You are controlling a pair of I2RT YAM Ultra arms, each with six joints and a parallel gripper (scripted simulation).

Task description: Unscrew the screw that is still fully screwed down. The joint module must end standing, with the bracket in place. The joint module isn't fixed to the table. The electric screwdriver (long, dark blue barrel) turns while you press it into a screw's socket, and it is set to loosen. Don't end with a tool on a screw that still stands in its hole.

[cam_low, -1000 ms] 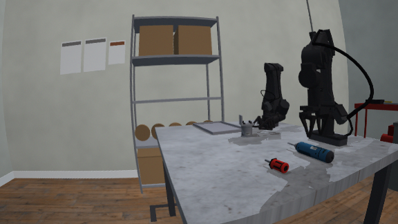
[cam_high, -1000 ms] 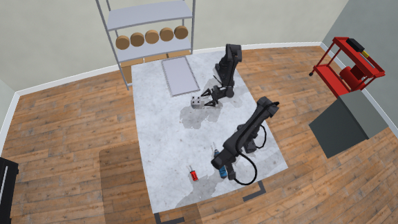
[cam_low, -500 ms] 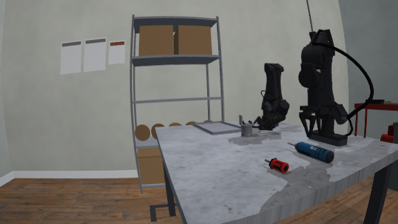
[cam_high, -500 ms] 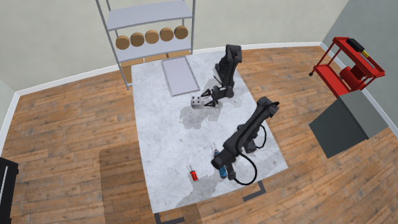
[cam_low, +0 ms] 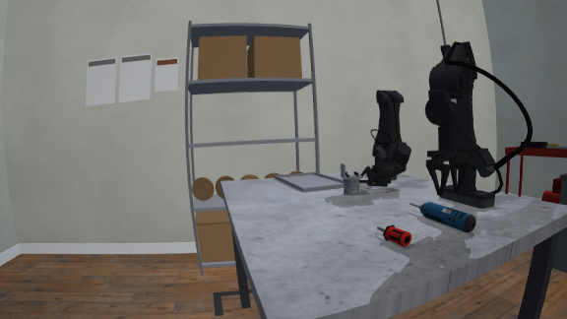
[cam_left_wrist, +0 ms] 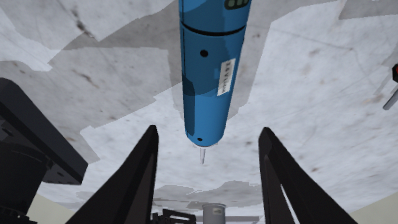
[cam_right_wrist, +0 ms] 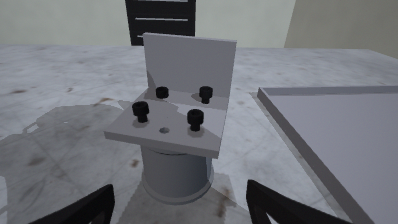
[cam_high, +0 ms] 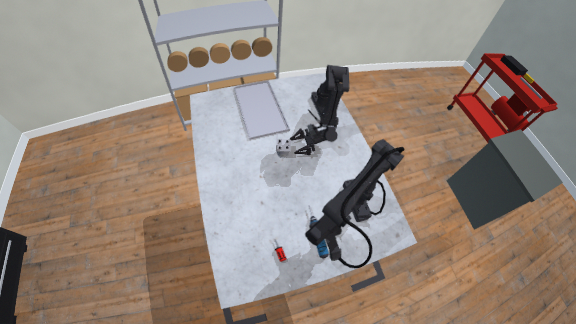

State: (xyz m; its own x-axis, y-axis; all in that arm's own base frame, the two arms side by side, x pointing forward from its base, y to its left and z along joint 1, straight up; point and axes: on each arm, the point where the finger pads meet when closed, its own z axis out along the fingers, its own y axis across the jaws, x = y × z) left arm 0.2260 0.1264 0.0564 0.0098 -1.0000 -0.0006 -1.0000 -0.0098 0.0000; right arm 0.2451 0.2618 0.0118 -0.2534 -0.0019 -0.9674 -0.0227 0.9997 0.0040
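The joint module lies 50 mm ahead of my right hand, 10 mm to the left of it and 10 mm below it. Also, from my right hand: screw 70 mm ahead, 30 mm above, 20 mm to the left; grey bracket 50 mm ahead, 30 mm above, 10 mm to the left; bit 330 mm to the left, 20 mm below.
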